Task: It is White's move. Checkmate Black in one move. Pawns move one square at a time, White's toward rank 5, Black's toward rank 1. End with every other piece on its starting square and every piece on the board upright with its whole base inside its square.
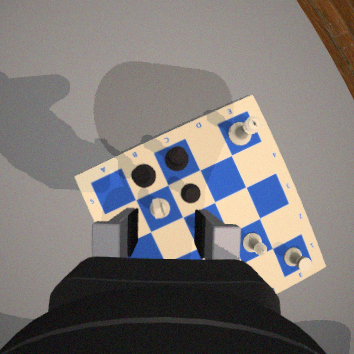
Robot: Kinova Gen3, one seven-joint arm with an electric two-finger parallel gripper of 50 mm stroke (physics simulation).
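Places are measured from the arm's base along level axes (x down, y left, z ahead), in millimetres.
Pixels of known places: gripper, fingertip midpoint: [165, 225].
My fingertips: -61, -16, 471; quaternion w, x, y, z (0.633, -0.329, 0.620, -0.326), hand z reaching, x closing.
Ahead of a thing's pixels: the offset from my fingertips to its top centre, as dx, dy, dz. "spot": to the spot under its first point. Level surfaces: height alone.
My gripper [165, 225] is open and empty over the board @(spot: +124, +60, +74) [85, 179]. A tall white piece @(+61, -108, +24) [242, 131] stands on E5. Black pieces stand on B5 @(+71, +4, +42) [144, 175], C5 @(+61, -35, +38) [176, 158] and C4 @(+91, -28, +0) [190, 193]. A white piece @(+85, +8, +5) [160, 208] with a slotted top stands on B4, just beyond the fingertips and between their lines. A white pawn-like piece @(+81, -55, -84) [253, 243] stands on D2 and another white piece @(+91, -85, -126) [295, 258] on E1. All look upright. The right finger hides most of C3; the gripper body and left finger hide the squares at lower left.
The board lies rotated on a grey round table @(dx +130) [40, 240], its rank 5 edge away from the gripper. The table's curved edge and a wooden floor [335, 30] show at upper right. Arm shadows fall across the table and part of the board.
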